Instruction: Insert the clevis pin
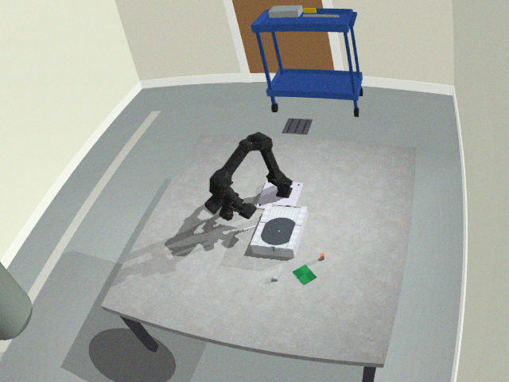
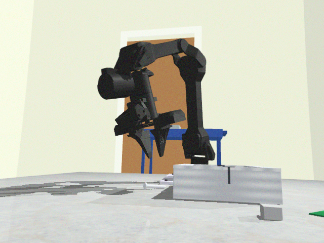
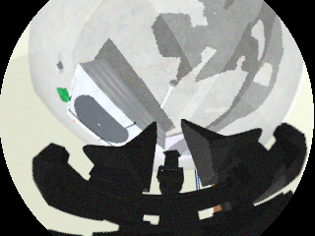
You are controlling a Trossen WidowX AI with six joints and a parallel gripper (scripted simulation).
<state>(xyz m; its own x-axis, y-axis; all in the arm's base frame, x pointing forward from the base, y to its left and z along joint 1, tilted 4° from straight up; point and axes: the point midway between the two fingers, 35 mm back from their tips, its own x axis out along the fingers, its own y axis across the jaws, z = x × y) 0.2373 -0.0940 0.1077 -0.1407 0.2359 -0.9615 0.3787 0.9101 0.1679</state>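
Right now my gripper tip is 70 mm above the steel clevis pin. Round my gripper tip: dark aluminium disc: 40 mm ahead, 160 mm to the left, 20 mm below; small grey block: 250 mm ahead, 220 mm to the left, 70 mm below; rimmed steel tray: 10 mm ahead, 160 mm to the left, 30 mm below.
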